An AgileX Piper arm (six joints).
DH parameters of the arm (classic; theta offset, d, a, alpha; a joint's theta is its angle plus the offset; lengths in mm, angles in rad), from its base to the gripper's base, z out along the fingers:
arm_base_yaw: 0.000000 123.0 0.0 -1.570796
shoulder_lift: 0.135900 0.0 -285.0 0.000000
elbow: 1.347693 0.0 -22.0 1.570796
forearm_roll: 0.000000 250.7 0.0 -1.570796
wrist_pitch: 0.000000 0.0 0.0 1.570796
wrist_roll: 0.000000 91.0 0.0 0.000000
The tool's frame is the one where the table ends.
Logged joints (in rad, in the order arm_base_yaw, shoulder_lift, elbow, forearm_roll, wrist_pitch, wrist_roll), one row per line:
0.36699 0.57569 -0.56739 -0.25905 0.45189 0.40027
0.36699 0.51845 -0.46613 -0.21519 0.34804 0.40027
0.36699 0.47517 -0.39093 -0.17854 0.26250 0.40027
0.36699 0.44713 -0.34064 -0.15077 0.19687 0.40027
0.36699 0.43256 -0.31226 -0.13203 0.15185 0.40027
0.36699 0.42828 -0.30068 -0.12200 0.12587 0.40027
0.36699 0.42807 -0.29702 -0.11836 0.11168 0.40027
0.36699 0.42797 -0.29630 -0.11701 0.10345 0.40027
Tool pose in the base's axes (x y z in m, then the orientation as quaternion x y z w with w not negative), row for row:
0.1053 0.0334 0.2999 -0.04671 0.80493 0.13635 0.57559
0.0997 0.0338 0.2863 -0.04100 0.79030 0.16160 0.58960
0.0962 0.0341 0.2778 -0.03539 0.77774 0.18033 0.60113
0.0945 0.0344 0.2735 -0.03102 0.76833 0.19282 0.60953
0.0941 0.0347 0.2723 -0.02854 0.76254 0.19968 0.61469
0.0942 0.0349 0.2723 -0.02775 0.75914 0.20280 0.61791
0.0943 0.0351 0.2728 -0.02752 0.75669 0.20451 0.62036
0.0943 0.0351 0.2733 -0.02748 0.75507 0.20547 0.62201
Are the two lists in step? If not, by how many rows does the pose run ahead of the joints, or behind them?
The pose runs 1 row ahead of the joints: the pose in row i belongs to the joints in row i + 1.
